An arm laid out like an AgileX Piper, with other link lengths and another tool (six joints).
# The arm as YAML. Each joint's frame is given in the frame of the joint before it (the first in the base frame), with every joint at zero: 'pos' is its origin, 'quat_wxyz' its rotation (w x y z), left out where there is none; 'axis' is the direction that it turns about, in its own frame. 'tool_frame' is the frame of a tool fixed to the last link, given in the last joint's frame.
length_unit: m
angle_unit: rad
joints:
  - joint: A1
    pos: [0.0, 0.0, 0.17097]
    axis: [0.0, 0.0, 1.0]
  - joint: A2
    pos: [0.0, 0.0, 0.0]
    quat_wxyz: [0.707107, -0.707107, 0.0, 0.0]
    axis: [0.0, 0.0, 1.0]
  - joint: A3
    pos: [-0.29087, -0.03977, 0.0]
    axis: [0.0, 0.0, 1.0]
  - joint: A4
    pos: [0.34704, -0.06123, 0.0]
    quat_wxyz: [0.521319, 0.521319, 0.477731, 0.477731]
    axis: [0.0, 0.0, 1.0]
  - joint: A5
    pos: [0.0, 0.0, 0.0]
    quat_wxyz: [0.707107, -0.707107, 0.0, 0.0]
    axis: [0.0, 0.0, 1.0]
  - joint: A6
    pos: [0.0, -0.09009, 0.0]
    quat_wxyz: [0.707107, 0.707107, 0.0, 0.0]
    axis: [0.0, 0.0, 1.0]
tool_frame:
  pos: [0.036, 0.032, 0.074]
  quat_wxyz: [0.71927, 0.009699, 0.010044, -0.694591]
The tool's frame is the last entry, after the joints.
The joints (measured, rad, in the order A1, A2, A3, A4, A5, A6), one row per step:
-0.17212 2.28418 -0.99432 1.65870 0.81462 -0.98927
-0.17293 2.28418 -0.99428 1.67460 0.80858 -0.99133
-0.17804 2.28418 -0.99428 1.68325 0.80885 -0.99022
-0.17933 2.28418 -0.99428 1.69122 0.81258 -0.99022
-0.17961 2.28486 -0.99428 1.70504 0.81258 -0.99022
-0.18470 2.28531 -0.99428 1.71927 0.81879 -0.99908
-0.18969 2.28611 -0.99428 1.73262 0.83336 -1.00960
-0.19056 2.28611 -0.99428 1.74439 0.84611 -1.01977
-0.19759 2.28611 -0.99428 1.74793 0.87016 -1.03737
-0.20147 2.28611 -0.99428 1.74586 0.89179 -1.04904
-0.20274 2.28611 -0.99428 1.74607 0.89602 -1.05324
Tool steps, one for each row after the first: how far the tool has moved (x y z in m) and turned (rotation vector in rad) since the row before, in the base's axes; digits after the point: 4 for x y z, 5 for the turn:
0.0024 -0.0013 -0.0001 -0.00067 -0.00077 -0.01654
0.0016 -0.0024 0.0005 0.00380 0.00011 -0.01377
0.0011 -0.0005 0.0010 0.00615 -0.00155 -0.00739
0.0018 -0.0005 0.0005 0.00501 -0.00022 -0.01318
0.0017 -0.0021 0.0013 0.00645 -0.00812 -0.01082
0.0012 -0.0014 0.0023 0.01261 -0.01164 -0.00607
0.0009 0.0003 0.0023 0.01031 -0.01175 -0.00147
-0.0004 -0.0012 0.0033 0.01343 -0.02028 0.00806
-0.0011 0.0001 0.0028 0.01221 -0.01538 0.01205
-0.0002 -0.0002 0.0005 0.00164 -0.00438 0.00228

